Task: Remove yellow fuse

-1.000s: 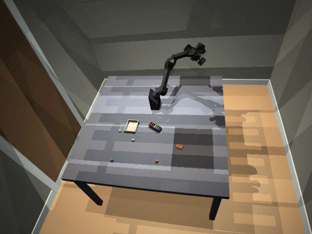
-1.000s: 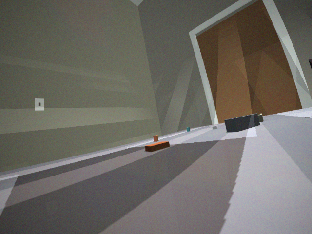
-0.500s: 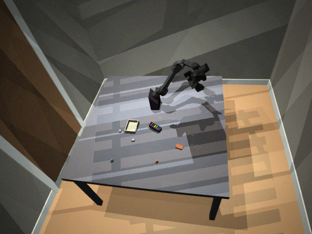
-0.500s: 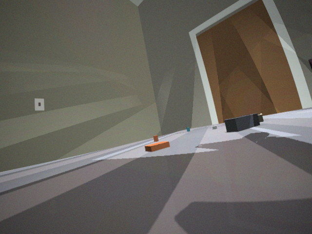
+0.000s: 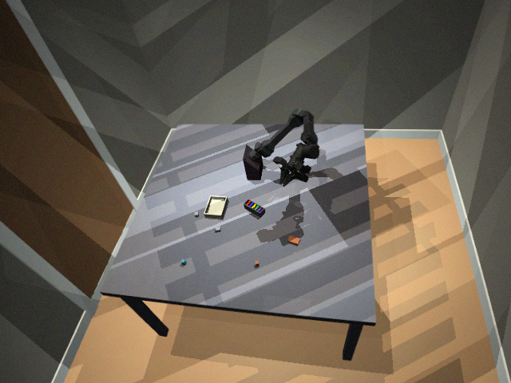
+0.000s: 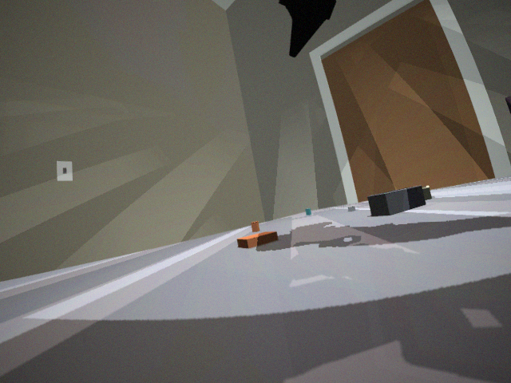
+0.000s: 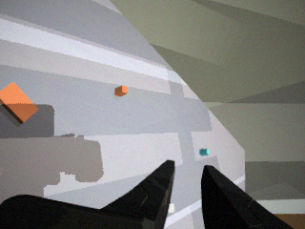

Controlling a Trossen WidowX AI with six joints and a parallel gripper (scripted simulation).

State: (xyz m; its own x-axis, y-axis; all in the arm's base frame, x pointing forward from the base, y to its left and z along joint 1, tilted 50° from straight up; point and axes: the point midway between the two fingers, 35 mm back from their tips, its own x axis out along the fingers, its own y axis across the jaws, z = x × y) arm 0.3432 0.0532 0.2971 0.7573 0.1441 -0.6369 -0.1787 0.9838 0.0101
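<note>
My gripper tip is 6 cm past the yellow fuse, 18 cm to the left of it and 27 cm above it. Also, from my gripper tip: orange cube (26 cm ahead, 9 cm to the right, 28 cm below); then orange bar (10 cm ahead, 6 cm to the left, 29 cm below); then cream tray (5 cm behind, 40 cm to the right, 29 cm below).
</note>
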